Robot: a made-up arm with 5 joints.
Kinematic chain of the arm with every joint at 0, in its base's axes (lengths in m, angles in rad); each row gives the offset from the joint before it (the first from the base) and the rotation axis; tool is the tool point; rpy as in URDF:
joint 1: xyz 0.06 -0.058 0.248 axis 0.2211 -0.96 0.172
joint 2: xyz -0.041 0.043 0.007 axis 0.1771 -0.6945 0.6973
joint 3: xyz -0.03 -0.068 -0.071 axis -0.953 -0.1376 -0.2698
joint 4: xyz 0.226 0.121 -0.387 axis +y
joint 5: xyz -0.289 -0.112 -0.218 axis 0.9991 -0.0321 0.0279
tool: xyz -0.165 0.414 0 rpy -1.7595 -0.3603 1.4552
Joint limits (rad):
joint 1: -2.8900..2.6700
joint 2: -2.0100..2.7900
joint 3: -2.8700..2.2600
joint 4: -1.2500..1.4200
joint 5: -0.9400..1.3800
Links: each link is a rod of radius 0.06 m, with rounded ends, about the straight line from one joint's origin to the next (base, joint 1, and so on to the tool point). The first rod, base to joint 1, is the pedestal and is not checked.
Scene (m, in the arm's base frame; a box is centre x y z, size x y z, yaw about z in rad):
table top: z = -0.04
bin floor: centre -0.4 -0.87 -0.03 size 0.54 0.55 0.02 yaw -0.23
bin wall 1: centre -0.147 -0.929 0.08 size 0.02 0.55 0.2 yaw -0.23
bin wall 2: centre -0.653 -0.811 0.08 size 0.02 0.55 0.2 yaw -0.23
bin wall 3: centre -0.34 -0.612 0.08 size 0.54 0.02 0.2 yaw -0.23
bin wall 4: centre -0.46 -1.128 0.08 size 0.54 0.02 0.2 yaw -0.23
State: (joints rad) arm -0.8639 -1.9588 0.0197 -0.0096 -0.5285
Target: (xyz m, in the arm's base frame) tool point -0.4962 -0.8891 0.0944
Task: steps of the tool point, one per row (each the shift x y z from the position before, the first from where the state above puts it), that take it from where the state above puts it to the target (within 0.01 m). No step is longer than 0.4 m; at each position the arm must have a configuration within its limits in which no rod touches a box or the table.
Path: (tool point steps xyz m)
1: -0.1888 -0.1603 0.1973
2: -0.1573 -0.2816 0.1072
3: -0.0711 -0.3514 0.0099
4: 0.0487 -0.3567 -0.0605
5: 0.1671 -0.3014 -0.0812
6: 0.2475 -0.2054 -0.0495
7: 0.0000 0.0000 -0.2462

